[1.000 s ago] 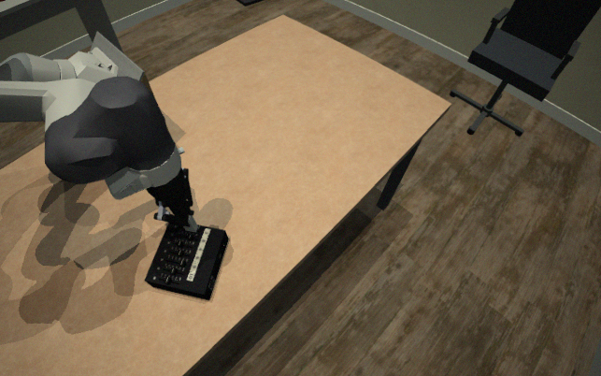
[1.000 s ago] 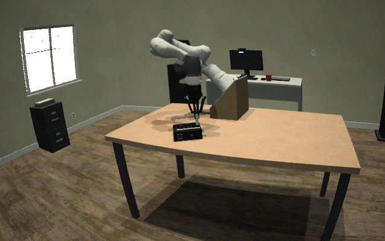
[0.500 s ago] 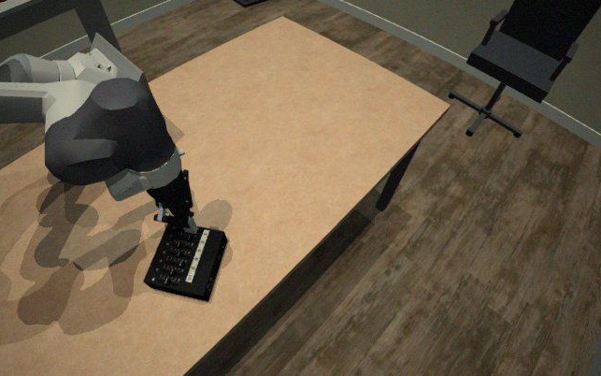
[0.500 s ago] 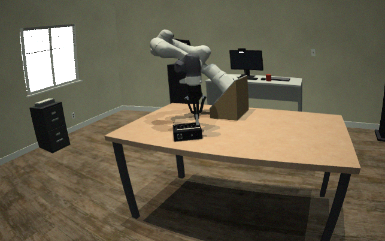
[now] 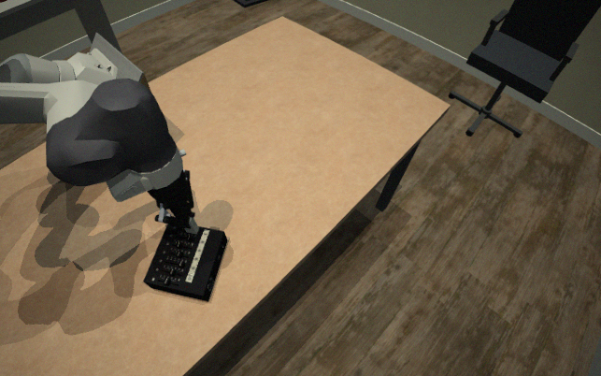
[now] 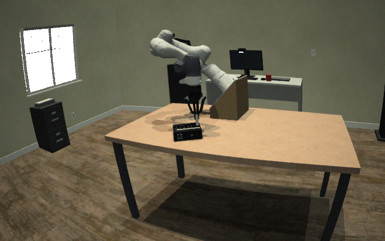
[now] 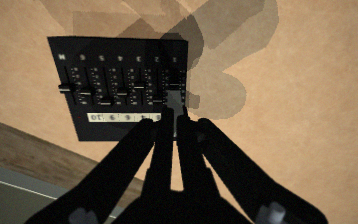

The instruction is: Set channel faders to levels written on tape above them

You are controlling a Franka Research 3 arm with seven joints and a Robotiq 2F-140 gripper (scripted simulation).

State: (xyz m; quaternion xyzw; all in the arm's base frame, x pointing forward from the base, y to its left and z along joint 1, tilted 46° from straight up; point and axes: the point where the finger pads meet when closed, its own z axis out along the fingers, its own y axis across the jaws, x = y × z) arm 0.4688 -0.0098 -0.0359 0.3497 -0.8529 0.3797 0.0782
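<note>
The master fader lies 80 mm ahead of my hand, 110 mm to the right of it and 30 mm below it.
</note>
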